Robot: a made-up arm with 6 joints. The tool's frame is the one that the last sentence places.
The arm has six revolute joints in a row. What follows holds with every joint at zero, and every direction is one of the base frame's. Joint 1 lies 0.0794 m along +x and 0.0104 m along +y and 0.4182 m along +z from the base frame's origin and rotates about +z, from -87.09 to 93.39 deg. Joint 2 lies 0.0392 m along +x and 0.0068 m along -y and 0.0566 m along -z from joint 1 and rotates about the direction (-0.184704, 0.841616, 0.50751), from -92.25 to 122.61 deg. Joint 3 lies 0.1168 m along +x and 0.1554 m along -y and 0.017 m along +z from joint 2 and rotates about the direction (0.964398, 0.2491, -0.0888), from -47.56 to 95.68 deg. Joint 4 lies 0.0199 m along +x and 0.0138 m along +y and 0.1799 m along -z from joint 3 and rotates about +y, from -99.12 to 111.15 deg. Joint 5 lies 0.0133 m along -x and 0.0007 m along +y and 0.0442 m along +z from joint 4 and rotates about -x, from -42.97 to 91.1 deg. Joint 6 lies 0.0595 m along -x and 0.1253 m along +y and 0.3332 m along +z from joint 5 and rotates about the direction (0.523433, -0.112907, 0.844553), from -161 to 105.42 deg. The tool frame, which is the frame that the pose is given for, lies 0.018 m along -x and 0.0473 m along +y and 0.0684 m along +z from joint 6; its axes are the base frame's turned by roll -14.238, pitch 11.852 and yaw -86.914 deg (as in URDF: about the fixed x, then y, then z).
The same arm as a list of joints. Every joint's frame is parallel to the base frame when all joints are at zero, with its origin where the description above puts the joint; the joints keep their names.
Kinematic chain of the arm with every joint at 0, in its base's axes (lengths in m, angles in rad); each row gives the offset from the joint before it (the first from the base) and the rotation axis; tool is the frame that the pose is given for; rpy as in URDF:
joint 1: xyz 0.0794 0.0104 0.4182 axis +z
joint 2: xyz 0.0392 -0.0068 -0.0566 axis -0.184704 0.841616 0.50751
joint 3: xyz 0.1168 -0.1554 0.017 axis 0.964398 0.2491 -0.0888
joint 4: xyz 0.0199 0.0138 -0.1799 axis +y
joint 5: xyz -0.0133 0.0007 0.0442 axis -x
joint 6: xyz -0.0595 0.1253 0.3332 axis 0.523389 -0.112898 0.844582
tool: xyz -0.018 0.0473 0.0684 rpy -0.2485 0.2069 -1.5169
Joint limits (rad, base to tool): -1.52..1.63 -1.6101..2.1399 -0.8301..1.6699 -1.73..1.9399 -0.75..1.59 -2.81..1.8399

